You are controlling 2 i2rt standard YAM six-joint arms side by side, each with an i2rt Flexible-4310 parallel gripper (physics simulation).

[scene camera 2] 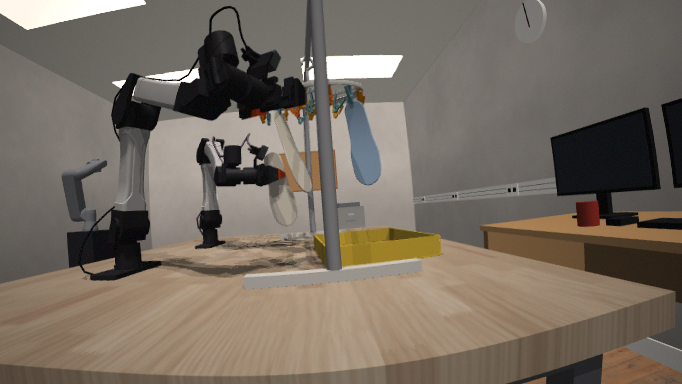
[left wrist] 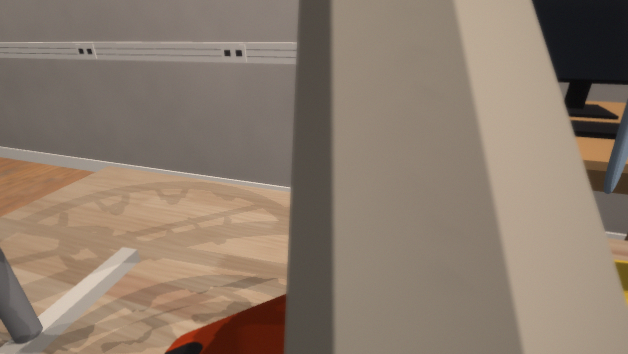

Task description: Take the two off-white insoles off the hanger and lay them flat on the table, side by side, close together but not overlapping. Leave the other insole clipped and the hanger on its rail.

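Observation:
My left gripper [scene camera 2: 283, 174] is shut on an off-white insole [scene camera 2: 282, 205] [left wrist: 410, 175], which hangs upright below the clips and apart from them. In the left wrist view the insole stands large and close, hiding most of the gripper; one red finger [left wrist: 245, 327] shows at its lower left. Another off-white insole [scene camera 2: 294, 152] hangs tilted beneath the round hanger [scene camera 2: 345, 84]. A blue insole [scene camera 2: 364, 150] [left wrist: 617, 160] hangs from a clip at the hanger's right. My right gripper [scene camera 2: 256, 114] is up beside the clips, left of the hanging off-white insole's top; its finger opening is hidden.
A grey stand post [scene camera 2: 327, 200] rises from a pale foot [scene camera 2: 385, 268] in front of the hanger. A yellow tray [scene camera 2: 395, 249] [left wrist: 621, 275] sits behind it on the wooden table [scene camera 2: 250, 330]. A desk [scene camera 2: 530, 227] with monitors and a red mug [scene camera 2: 587, 214] stands at the right.

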